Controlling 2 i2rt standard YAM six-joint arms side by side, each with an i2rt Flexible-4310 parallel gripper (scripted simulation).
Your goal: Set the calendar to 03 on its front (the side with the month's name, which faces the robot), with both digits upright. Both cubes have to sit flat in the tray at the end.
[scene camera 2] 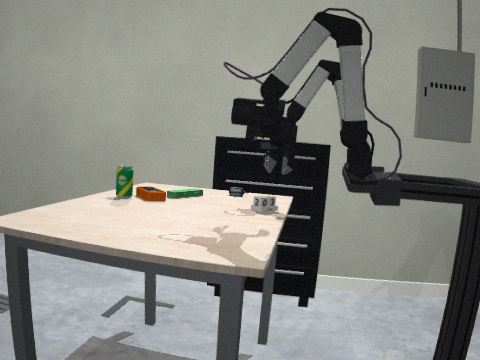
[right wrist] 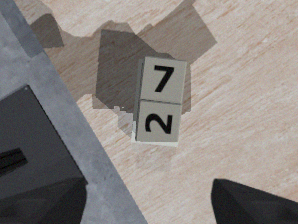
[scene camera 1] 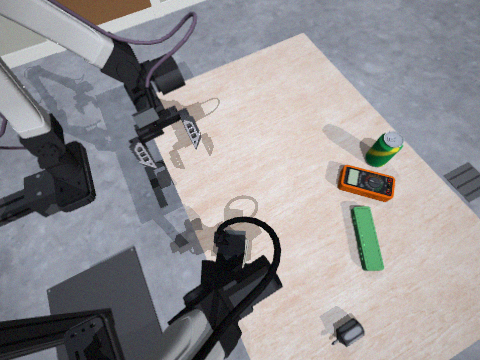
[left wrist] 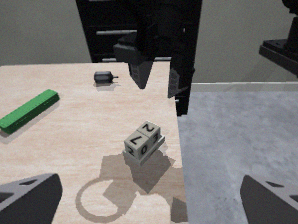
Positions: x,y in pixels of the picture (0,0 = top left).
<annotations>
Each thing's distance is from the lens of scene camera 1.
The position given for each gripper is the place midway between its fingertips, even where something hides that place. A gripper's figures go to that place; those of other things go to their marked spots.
left gripper [scene camera 1: 176,158]: 58 cm
green bar [scene camera 1: 371,259]: 80 cm
</annotations>
